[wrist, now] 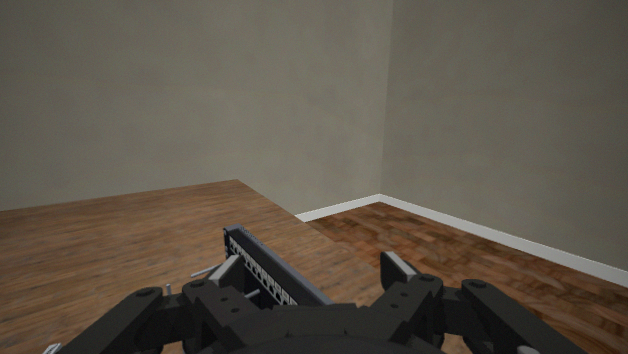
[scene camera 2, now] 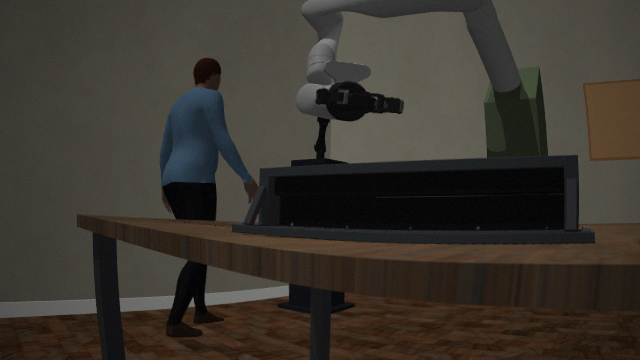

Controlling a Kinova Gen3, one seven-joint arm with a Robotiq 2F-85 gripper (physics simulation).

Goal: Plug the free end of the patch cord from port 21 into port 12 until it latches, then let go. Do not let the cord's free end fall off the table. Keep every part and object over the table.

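Places are measured from the arm's base along level axes (x left, y back, z up), in millimetres.
Pixels of known places: gripper, fingertip midpoint: (wrist: 312, 268) (scene camera 2: 374, 101); arm's base, origin of the base link: (scene camera 2: 506, 82).
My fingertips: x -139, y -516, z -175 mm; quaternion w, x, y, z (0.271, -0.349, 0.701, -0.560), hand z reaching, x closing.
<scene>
Ahead of a thing's pixels: the offset from my fingertips to its top centre. "*": to the spot under its first point.
The patch panel in its dark frame {* dx +109, dy -77, dz -109 mm} (scene camera 2: 420, 162) (wrist: 280, 265) stands upright on the table (scene camera 2: 190, 240) (wrist: 125, 235). Scene camera 2 sees its back; the wrist view shows part of its port row, running obliquely behind the left finger. My gripper (scene camera 2: 372, 102) (wrist: 312, 268) is open and empty, held well above the panel and tilted to a near-horizontal pose. The blue patch cord, its plug in port 21 and port 12 cannot be made out in either view. A small pale piece {* dx +309, dy +186, dz -198 mm} (wrist: 51, 348) shows at the wrist view's lower left edge, too cropped to identify.
Metal cable pegs {* dx +281, dy +3, dz -152 mm} (wrist: 205, 270) stick out from the panel's port side. A person in a blue top (scene camera 2: 192, 135) stands at the left, behind the table. A black stand (scene camera 2: 320, 140) rises behind the panel, and a green block (scene camera 2: 532, 110) stands behind the arm.
</scene>
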